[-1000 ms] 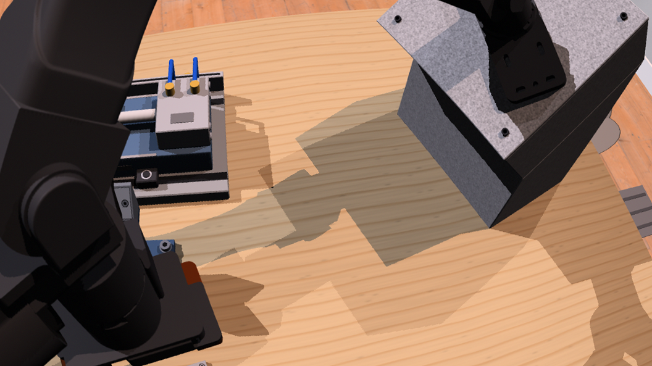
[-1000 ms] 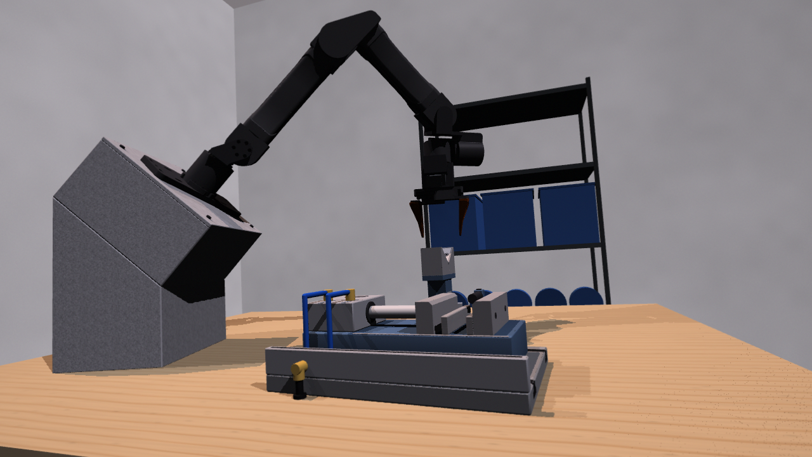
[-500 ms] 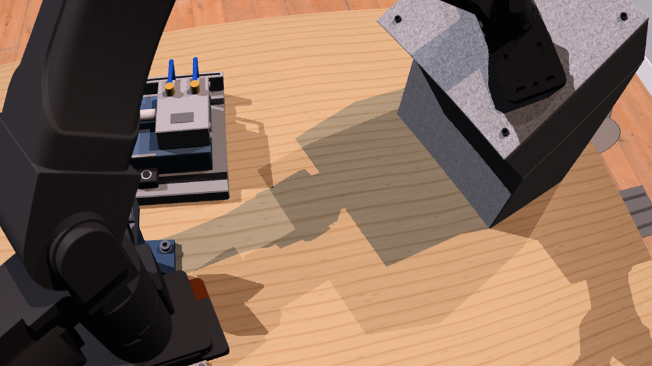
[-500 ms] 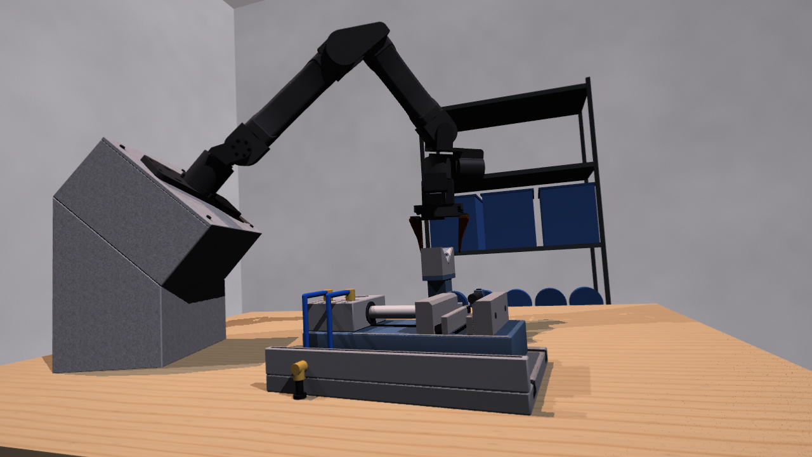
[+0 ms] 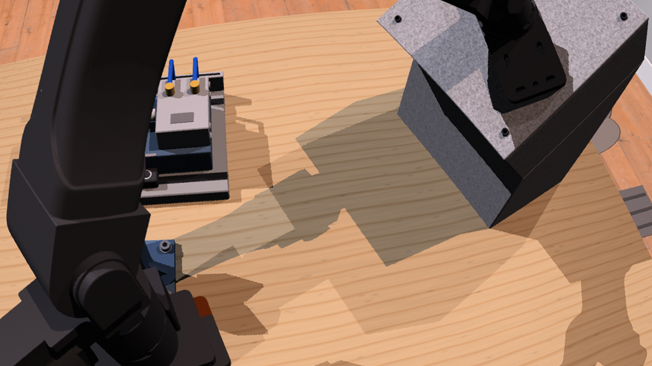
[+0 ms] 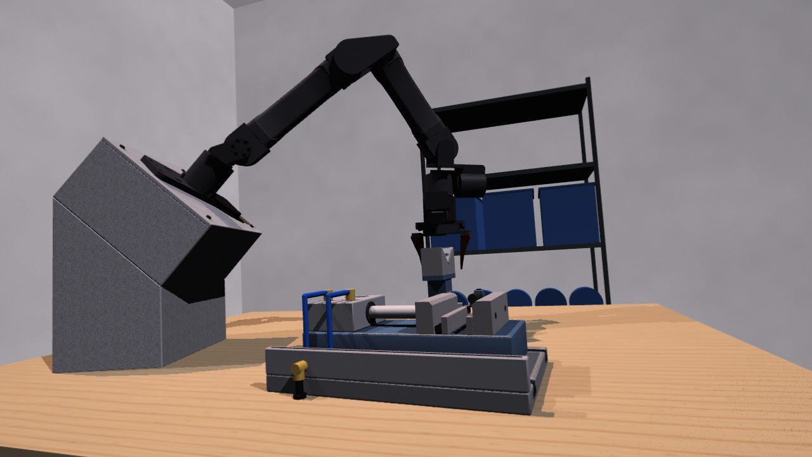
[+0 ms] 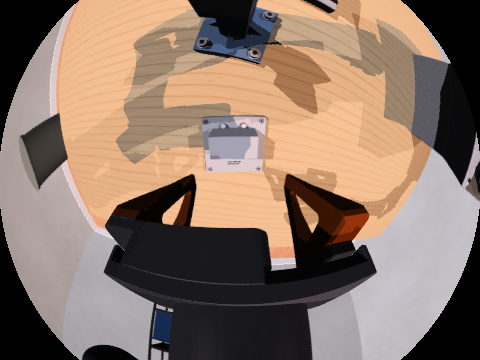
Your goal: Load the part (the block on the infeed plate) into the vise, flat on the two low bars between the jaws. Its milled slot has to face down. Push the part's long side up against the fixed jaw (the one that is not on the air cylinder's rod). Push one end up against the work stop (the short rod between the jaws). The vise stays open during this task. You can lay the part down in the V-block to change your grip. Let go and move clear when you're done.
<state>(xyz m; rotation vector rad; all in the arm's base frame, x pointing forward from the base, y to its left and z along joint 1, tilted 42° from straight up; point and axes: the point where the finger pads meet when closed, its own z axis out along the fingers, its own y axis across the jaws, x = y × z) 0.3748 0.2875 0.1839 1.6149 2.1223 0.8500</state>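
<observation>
Now: hand 10 mm to the right of the grey part and 100 mm above it. From my hand the other things lie so: infeed plate (20 mm to the left, 120 mm below); cylinder rod (100 mm ahead, 340 mm to the right, 50 mm below); work stop rod (180 mm ahead, 280 mm to the right, 40 mm below).
</observation>
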